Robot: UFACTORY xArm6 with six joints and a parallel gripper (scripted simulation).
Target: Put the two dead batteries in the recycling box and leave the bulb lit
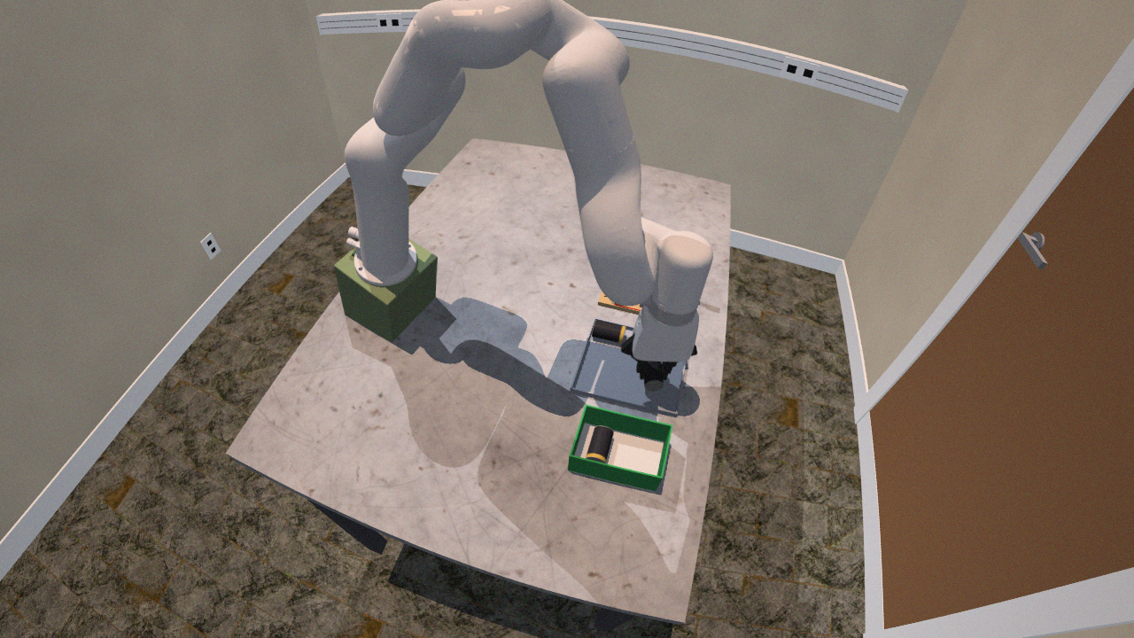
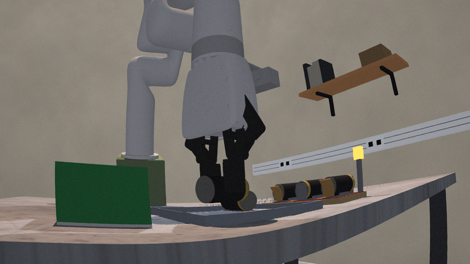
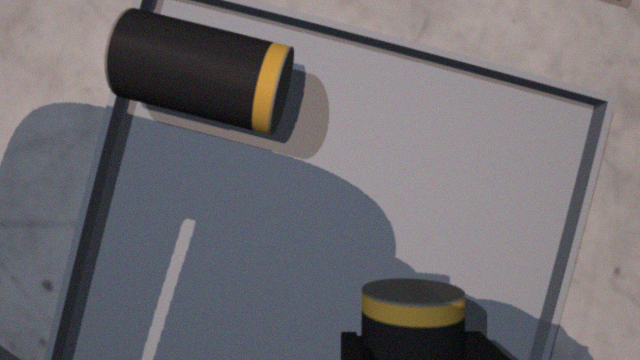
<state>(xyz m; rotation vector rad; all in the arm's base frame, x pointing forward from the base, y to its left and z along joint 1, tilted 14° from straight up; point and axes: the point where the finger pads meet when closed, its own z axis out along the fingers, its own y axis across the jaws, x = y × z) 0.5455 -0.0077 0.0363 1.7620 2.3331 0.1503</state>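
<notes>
Right now the green recycling box is 160 mm to the right of my hand, 40 mm below it and 20 mm behind it. Also, from my hand: grey tray 50 mm below, 40 mm behind, 30 mm to the left.
</notes>
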